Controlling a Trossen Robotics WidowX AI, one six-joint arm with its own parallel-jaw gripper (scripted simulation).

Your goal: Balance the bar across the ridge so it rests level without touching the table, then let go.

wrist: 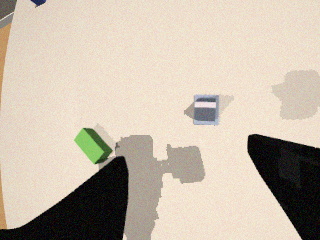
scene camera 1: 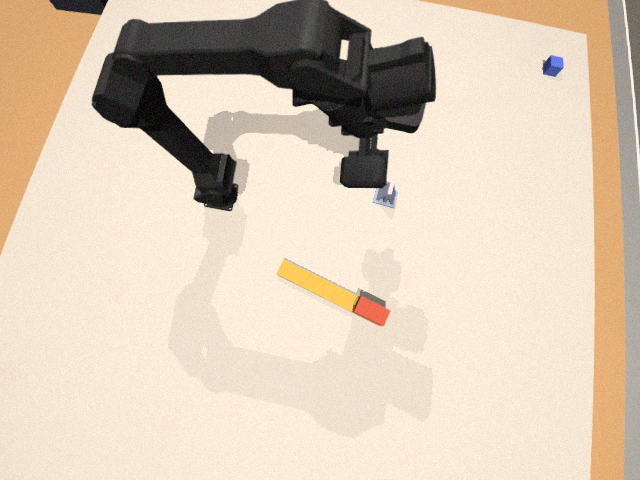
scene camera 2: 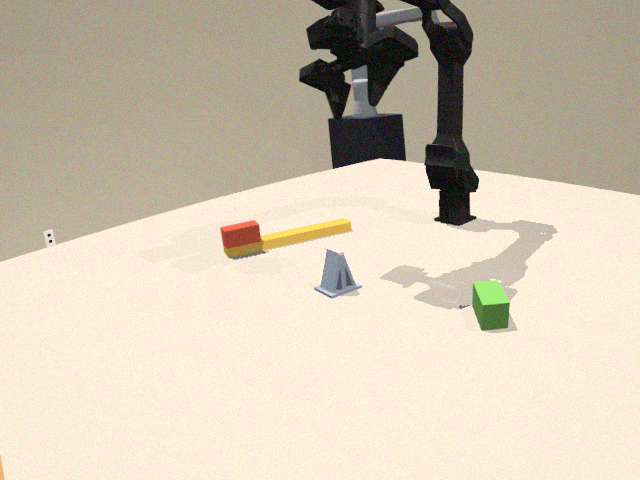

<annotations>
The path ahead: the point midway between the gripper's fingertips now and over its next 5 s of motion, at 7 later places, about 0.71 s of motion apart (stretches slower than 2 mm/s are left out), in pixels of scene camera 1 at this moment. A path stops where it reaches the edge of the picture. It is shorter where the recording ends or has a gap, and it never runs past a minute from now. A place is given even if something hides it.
The gripper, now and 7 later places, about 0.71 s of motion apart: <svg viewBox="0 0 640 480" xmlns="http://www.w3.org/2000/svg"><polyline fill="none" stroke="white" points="383,136 372,224 336,285 332,292 331,292 330,291 333,289 340,278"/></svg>
</annotations>
